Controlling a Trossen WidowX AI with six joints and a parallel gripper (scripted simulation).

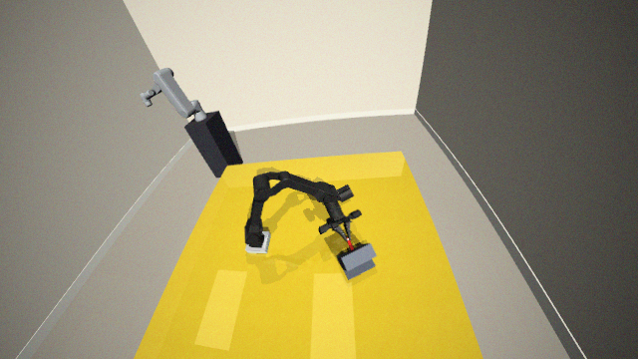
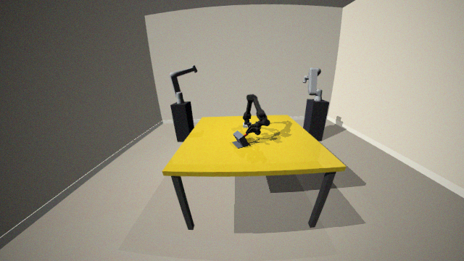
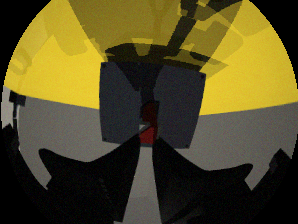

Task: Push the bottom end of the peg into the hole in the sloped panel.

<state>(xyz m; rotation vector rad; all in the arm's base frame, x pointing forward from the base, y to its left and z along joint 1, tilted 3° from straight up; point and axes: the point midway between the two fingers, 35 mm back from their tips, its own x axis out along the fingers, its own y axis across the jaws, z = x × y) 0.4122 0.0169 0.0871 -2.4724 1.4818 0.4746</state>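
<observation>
My gripper tip is 50 mm to the left of the grey sloped panel, 40 mm above it and 30 mm short of it. Round my gripper tip: red peg (10 mm below).
</observation>
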